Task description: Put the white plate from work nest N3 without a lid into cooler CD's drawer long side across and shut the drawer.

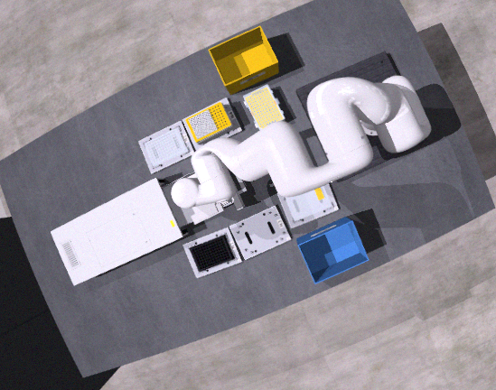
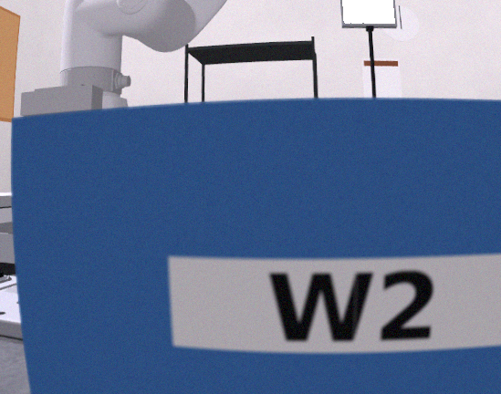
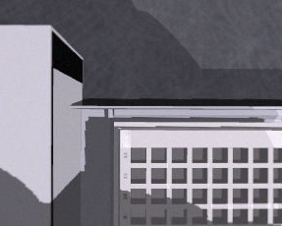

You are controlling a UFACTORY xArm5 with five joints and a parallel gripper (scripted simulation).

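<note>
The drawer is 30 mm ahead of my hand and 10 mm below it. The rest, counted from my hand: pale plate (80 mm ahead, 190 mm to the right, 30 mm below); then white plate (10 mm below); then cooler CD (190 mm ahead, 10 mm to the left).
</note>
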